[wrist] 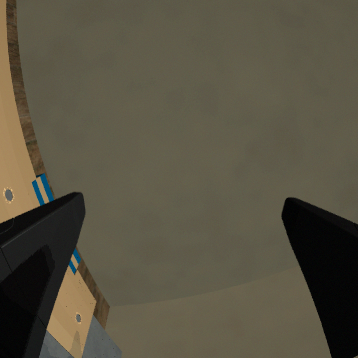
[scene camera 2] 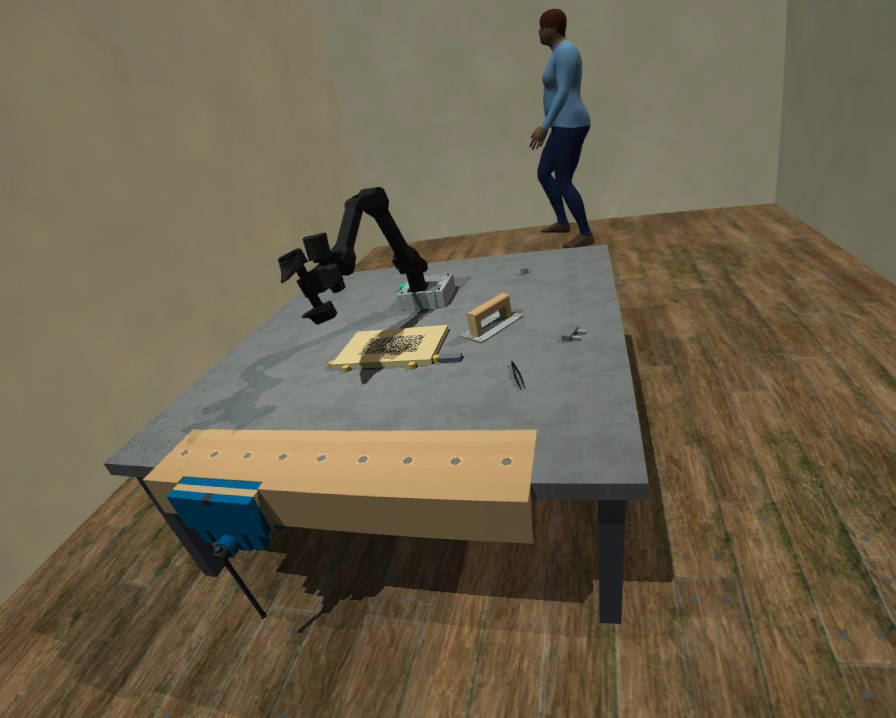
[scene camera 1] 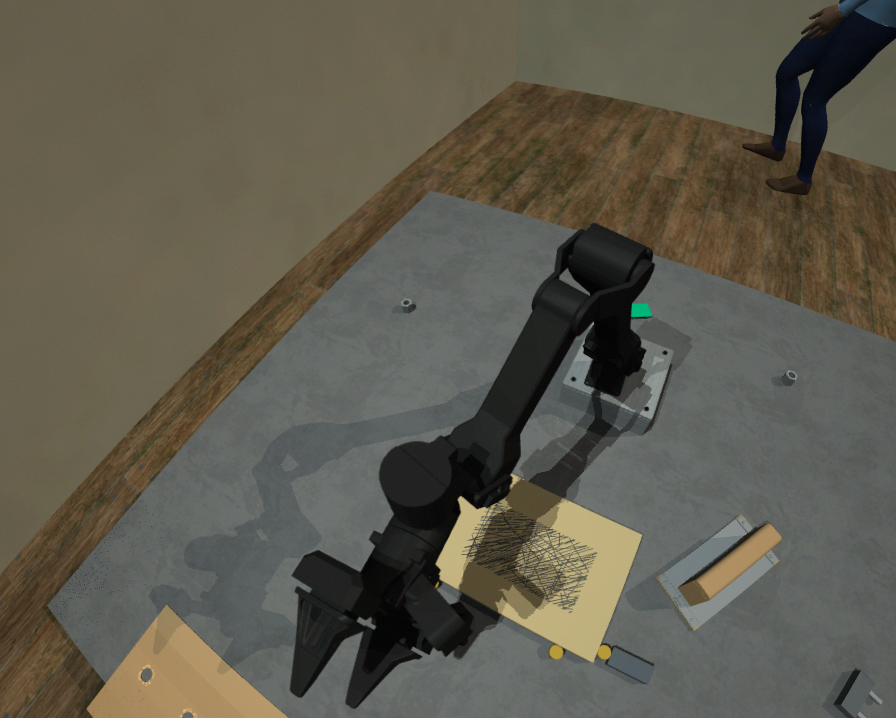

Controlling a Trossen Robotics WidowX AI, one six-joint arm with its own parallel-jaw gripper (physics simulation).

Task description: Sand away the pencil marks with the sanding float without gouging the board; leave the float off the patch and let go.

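Where they show: gripper, between the fingertips: (wrist: 187, 206) (scene camera 2: 293, 299) (scene camera 1: 324, 701); arm's base, origin of its link: (scene camera 2: 418, 288) (scene camera 1: 606, 376).
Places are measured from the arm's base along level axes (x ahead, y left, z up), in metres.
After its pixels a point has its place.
The sanding float (scene camera 1: 719, 574) {x 0.265, y 0.242, z 0.015 m} (scene camera 2: 489, 308) {x 0.252, y 0.275, z 0.007 m}, a flat grey plate with a tan handle, rests handle up on the table, beside the board and apart from it. The pale yellow board (scene camera 1: 617, 539) {x 0.252, y 0.103, z -0.042 m} (scene camera 2: 436, 341) {x 0.332, y 0.124, z -0.042 m} lies flat. Dark crossing pencil marks (scene camera 1: 549, 557) (scene camera 2: 392, 344) cover its middle, partly under the arm's shadow. My gripper (scene camera 1: 324, 697) {x 0.580, y -0.110, z 0.226 m} (scene camera 2: 295, 300) {x 0.580, y -0.110, z 0.226 m} (wrist: 187, 206) {x 0.580, y -0.110, z 0.226 m} is open and empty. It is raised above the table, off the board on the side away from the float, with its fingers pointing outward rather than down. The float and board do not show in the wrist view.
Yellow pegs (scene camera 1: 555, 652) {x 0.438, y 0.075, z -0.046 m} (scene camera 2: 412, 365) {x 0.445, y 0.079, z -0.048 m} and a dark grey block (scene camera 1: 629, 664) {x 0.412, y 0.174, z -0.046 m} (scene camera 2: 450, 358) {x 0.425, y 0.180, z -0.048 m} sit along the board's edge. Tweezers (scene camera 2: 517, 375) {x 0.520, y 0.365, z -0.056 m} and a small bracket (scene camera 1: 856, 695) {x 0.338, y 0.491, z -0.044 m} (scene camera 2: 572, 335) {x 0.354, y 0.498, z -0.049 m} lie nearby. A holed wooden beam (scene camera 1: 168, 661) {x 0.735, y -0.425, z -0.059 m} (scene camera 2: 396, 486) {x 0.877, y 0.151, z -0.059 m} with a blue vise (scene camera 2: 216, 510) {x 0.923, y -0.256, z -0.090 m} borders the table's front.
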